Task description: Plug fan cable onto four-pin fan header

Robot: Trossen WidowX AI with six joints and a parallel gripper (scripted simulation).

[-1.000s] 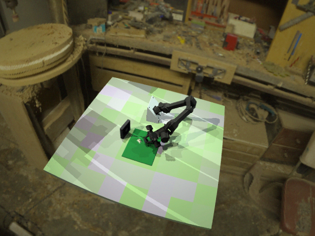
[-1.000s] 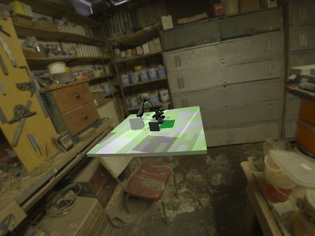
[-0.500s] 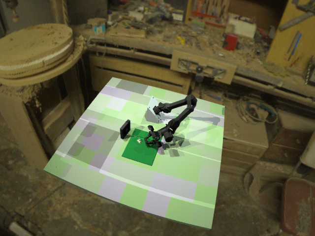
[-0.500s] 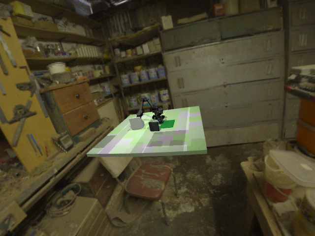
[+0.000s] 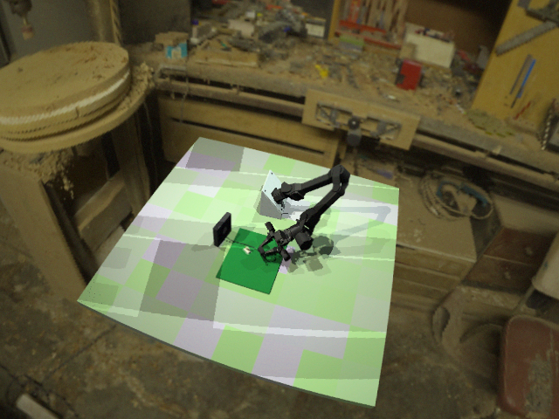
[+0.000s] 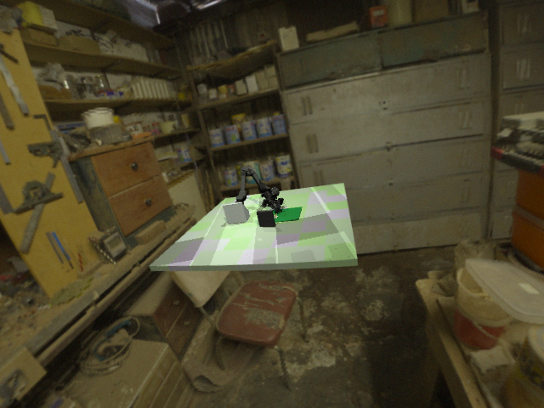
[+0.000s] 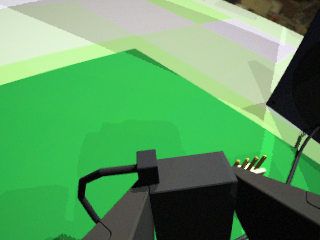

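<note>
My gripper tip is 2 cm short of the green board, 2 cm to the left of it and 6 cm above it. Round my gripper tip: black fan 3 cm behind, 20 cm to the right, 1 cm above; then fan plug 1 cm behind, 1 cm below; then white four-pin header 1 cm behind, 7 cm to the right, 5 cm below.
</note>
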